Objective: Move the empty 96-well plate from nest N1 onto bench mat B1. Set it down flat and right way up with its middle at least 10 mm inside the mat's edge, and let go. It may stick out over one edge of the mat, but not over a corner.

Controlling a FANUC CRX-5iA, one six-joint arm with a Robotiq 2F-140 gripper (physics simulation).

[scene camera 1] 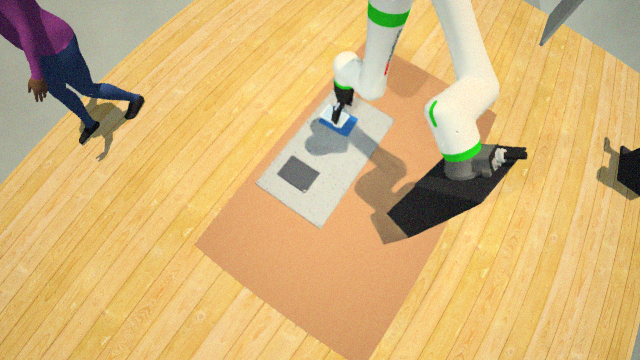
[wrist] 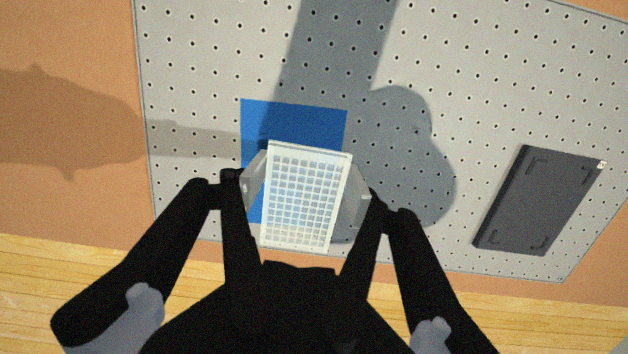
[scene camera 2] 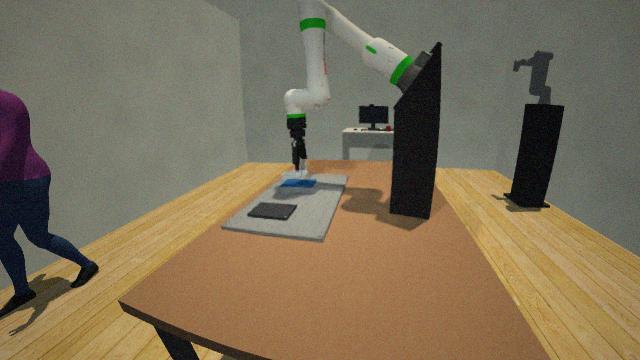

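Pixels of known places: gripper, fingertip midpoint: [scene camera 1: 341,119] [wrist: 307,170] [scene camera 2: 301,174]; arm's base, link origin: [scene camera 1: 467,166] [scene camera 2: 418,83].
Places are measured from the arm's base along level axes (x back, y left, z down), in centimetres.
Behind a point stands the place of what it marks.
Observation:
The clear 96-well plate [scene camera 1: 328,114] @(z 42.3, x -59.2, y -15.1 cm) [scene camera 2: 295,174] [wrist: 305,200] @(z 43.0, x -56.2, y -15.9 cm) is held level, with its well grid facing up. My gripper [scene camera 1: 337,117] @(z 42.8, x -52.5, y -16.2 cm) [scene camera 2: 300,170] @(z 42.8, x -52.5, y -16.2 cm) [wrist: 307,170] @(z 42.8, x -52.5, y -16.2 cm) is shut on its two long sides. The plate hangs above the blue mat B1 [scene camera 1: 348,129] @(z 48.0, x -47.7, y -16.5 cm) [scene camera 2: 298,184] @(z 48.0, x -54.2, y -15.6 cm) [wrist: 300,117] @(z 48.0, x -47.7, y -17.7 cm), with a gap under it in scene camera 2. In the wrist view it hides the mat's lower right part and reaches past its near edge. The exact height is hard to tell. The dark grey nest N1 [scene camera 1: 298,173] @(z 47.0, x -55.2, y 17.6 cm) [scene camera 2: 272,210] @(z 47.0, x -54.8, y 18.7 cm) [wrist: 540,200] @(z 47.0, x -54.1, y 17.2 cm) holds no plate.
The mat and nest are on a light grey perforated board [scene camera 1: 330,200] @(z 48.2, x -35.7, y 20.2 cm) [scene camera 2: 305,225] @(z 48.2, x -39.9, y 26.2 cm) [wrist: 195,107] @(z 48.2, x -48.2, y -30.3 cm) on the brown table [scene camera 1: 300,260] @(z 49.5, x -32.4, y 50.3 cm) [scene camera 2: 350,280] @(z 49.5, x -22.8, y 50.2 cm). The black arm pedestal [scene camera 1: 440,200] @(z 4.1, x -2.3, y 13.6 cm) [scene camera 2: 415,150] @(z 24.3, x -3.0, y 13.3 cm) stands right of the board. A person [scene camera 1: 55,40] [scene camera 2: 20,165] is on the floor at the left.

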